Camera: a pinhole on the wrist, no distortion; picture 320 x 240 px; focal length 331.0 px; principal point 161.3 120.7 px. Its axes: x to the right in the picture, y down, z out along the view. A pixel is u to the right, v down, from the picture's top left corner.
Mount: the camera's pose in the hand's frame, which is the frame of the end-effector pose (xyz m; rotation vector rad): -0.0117 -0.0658 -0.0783 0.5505 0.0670 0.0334
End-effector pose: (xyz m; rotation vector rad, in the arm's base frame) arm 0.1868 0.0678 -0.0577 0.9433 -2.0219 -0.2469
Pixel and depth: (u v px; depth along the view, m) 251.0 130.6 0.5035
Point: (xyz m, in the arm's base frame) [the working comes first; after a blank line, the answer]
In the camera's frame: 0.1364 0.0151 0.5035

0.0231 -0.3176 -0.3194
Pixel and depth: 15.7 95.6 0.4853
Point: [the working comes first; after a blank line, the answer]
In the camera's frame: -0.2135 -0.0368 0.4853

0.1869 -0.1048 -0.5504
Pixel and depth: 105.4 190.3 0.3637
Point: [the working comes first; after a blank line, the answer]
In the camera's frame: -0.0614 0.0765 0.3637

0.0915 -0.0789 -0.3480
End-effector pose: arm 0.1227 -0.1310 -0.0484 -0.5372 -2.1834 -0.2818
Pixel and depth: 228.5 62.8 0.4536
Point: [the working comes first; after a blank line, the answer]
In the camera's frame: 0.0921 -0.0793 0.4536

-0.2920 -0.3228 -0.1242
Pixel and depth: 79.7 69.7 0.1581
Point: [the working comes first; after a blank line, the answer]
In the camera's frame: -0.0390 -0.0244 0.1581

0.0321 -0.2754 -0.1094
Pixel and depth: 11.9 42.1 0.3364
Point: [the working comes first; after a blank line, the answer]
In the camera's frame: -0.1518 -0.0799 0.3364

-0.0712 -0.3831 -0.2686
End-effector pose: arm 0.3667 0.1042 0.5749 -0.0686 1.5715 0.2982
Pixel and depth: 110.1 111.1 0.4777
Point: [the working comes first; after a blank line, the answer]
In the camera's frame: -0.0739 -0.0139 0.4777

0.7598 -0.1460 0.5786
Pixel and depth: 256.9 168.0 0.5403
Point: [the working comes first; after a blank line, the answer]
In the camera's frame: 0.1561 0.0772 0.5403

0.8262 -0.0381 0.3572
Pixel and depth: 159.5 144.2 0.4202
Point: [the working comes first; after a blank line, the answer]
In the camera's frame: -0.0023 0.0298 0.4202

0.7125 -0.0753 0.5228
